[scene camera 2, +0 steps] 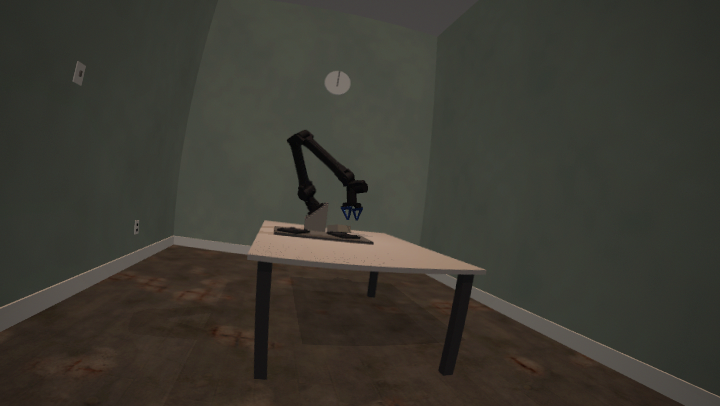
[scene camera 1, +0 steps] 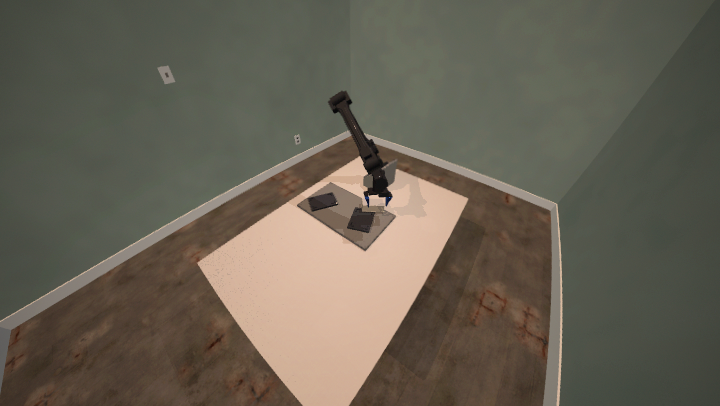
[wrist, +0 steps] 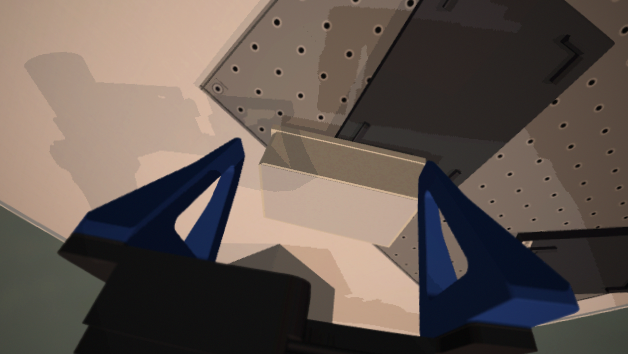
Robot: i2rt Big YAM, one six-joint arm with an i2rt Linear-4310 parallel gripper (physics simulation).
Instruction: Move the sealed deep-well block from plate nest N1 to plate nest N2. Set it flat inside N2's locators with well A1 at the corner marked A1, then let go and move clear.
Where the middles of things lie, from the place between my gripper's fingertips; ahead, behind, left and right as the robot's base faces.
I see the dark nest (wrist: 454, 89) 80 mm below my hand, 60 mm ahead of it and 50 mm to the right of it. The rest, counted from my hand: pale grey block (wrist: 353, 190) 60 mm to the right, 60 mm below, 50 mm behind; then grey perforated baseplate (scene camera 1: 338, 217) 180 mm to the right, 100 mm below, 70 mm ahead.
